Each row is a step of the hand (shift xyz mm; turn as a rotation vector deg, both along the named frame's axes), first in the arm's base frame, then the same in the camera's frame.
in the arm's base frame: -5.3 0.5 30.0 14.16 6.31 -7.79
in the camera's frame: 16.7 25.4 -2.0 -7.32 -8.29 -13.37
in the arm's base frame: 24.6 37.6 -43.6 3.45 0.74 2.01
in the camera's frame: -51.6 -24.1 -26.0 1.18 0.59 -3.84
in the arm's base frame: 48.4 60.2 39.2 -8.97 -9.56 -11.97
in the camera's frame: -16.1 42.0 -74.0 -1.08 -10.60 14.20
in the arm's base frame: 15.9 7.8 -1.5 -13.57 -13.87 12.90
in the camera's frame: -4.5 -3.4 -16.9 16.41 8.17 14.38
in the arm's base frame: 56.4 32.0 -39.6 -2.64 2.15 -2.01
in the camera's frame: -39.7 -36.1 -53.8 -3.32 0.56 2.08
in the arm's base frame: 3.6 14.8 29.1 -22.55 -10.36 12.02
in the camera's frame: 6.3 28.5 -15.0 11.67 12.74 21.48
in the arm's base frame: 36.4 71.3 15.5 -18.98 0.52 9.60
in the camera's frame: -40.9 34.0 -61.8 2.26 15.00 14.92
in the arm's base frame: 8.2 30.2 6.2 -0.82 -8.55 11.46
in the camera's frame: -18.7 16.9 -19.6 13.43 4.83 1.24
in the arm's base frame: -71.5 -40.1 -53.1 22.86 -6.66 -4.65
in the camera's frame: -11.7 -33.6 91.0 6.15 -15.79 -17.36
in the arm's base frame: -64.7 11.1 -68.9 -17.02 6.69 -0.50
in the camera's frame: -60.3 -22.5 70.1 -8.30 9.58 13.19
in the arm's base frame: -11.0 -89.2 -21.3 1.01 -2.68 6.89
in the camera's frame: 55.6 -57.3 46.4 6.38 3.57 -1.50
